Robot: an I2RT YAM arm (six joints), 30 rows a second.
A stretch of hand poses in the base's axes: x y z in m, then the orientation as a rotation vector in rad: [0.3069 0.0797 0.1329 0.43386 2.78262 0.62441]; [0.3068 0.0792 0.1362 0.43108 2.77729 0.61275]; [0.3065 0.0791 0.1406 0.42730 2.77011 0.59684]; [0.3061 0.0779 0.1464 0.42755 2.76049 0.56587]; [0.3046 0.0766 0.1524 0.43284 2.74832 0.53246]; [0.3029 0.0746 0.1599 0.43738 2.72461 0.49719]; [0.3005 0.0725 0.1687 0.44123 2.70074 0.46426]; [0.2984 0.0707 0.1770 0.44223 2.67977 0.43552]
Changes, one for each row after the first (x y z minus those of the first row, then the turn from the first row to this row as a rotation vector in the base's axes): [-0.0001 -0.0005 0.0033 -0.00825 -0.00678 -0.00134]; [-0.0004 -0.0006 0.0077 -0.01955 -0.01587 -0.00313]; [-0.0008 -0.0018 0.0135 -0.04088 -0.02716 -0.01011]; [-0.0023 -0.0031 0.0195 -0.06345 -0.03928 -0.02135]; [-0.0040 -0.0051 0.0270 -0.08759 -0.06220 -0.03582]; [-0.0064 -0.0072 0.0358 -0.11043 -0.08500 -0.04967]; [-0.0085 -0.0090 0.0441 -0.13084 -0.10544 -0.06031]
